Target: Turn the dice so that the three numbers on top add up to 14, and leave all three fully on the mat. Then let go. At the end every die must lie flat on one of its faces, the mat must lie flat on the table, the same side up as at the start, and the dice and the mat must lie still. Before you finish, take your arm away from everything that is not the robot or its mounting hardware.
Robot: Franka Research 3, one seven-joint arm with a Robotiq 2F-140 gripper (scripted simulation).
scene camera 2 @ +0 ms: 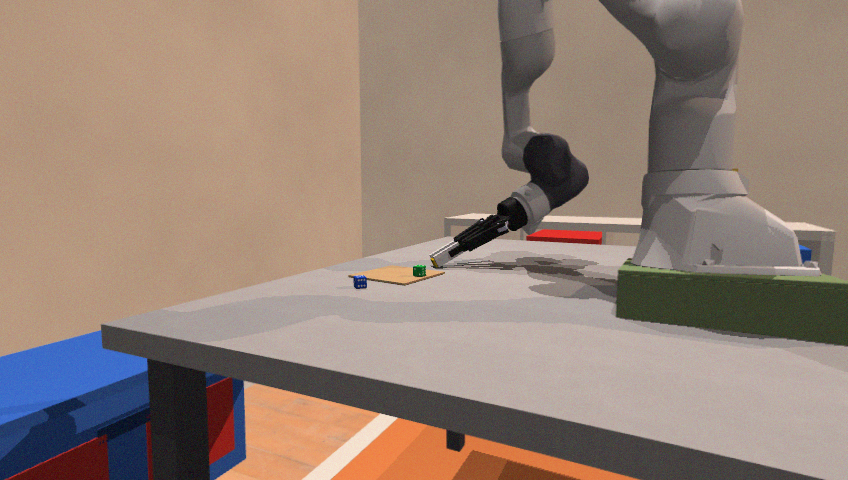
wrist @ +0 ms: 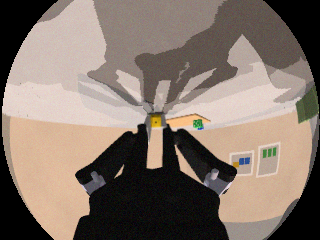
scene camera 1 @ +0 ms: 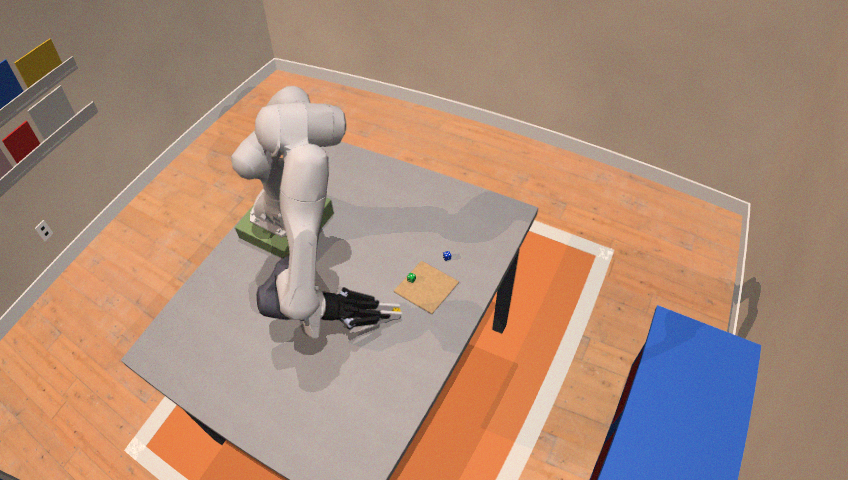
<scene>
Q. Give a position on a tan mat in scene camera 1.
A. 431, 286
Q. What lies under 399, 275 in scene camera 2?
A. A tan mat.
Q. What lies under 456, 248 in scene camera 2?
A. My gripper.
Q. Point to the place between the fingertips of my gripper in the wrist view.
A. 156, 121
</scene>
